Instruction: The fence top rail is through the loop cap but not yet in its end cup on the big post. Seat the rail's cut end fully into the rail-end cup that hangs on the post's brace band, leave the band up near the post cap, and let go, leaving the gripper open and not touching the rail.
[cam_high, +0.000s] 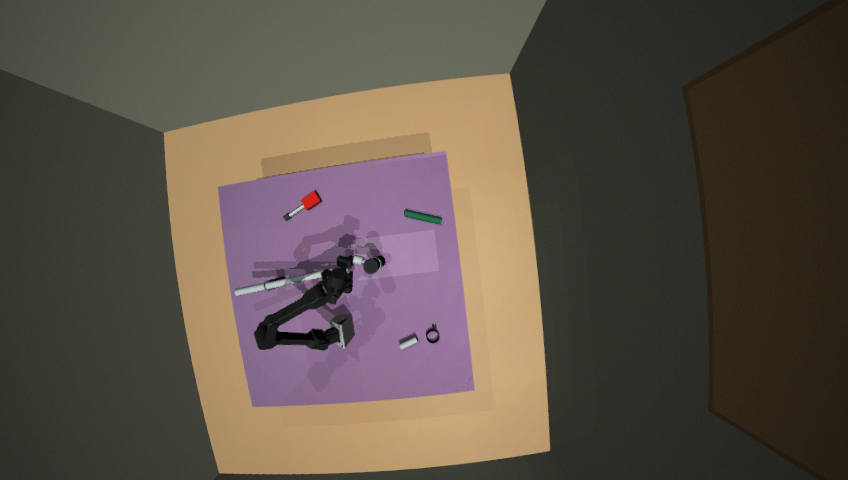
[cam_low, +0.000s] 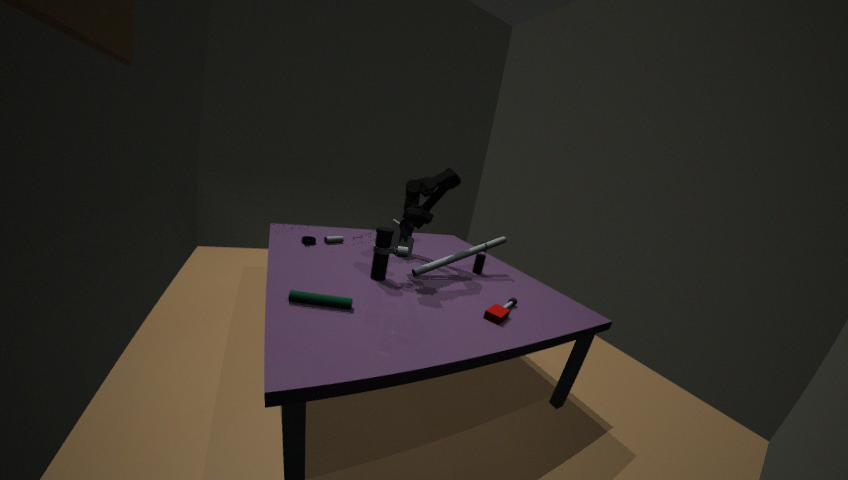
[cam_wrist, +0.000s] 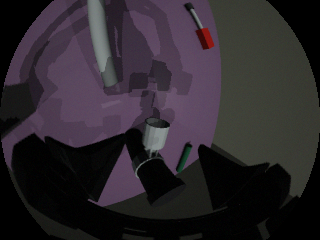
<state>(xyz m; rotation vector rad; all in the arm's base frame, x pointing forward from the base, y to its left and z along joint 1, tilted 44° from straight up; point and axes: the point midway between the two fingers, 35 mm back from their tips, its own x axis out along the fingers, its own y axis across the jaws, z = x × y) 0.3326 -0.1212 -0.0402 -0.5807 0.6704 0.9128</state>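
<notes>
The brace band lies 6 cm to the right of my gripper tip and 5 cm below it. Round my gripper tip: green cylinder (34 cm to the right, 20 cm ahead, 16 cm below); short post (45 cm to the left, 9 cm behind, 7 cm below); red-handled tool (32 cm to the left, 29 cm ahead, 16 cm below).
</notes>
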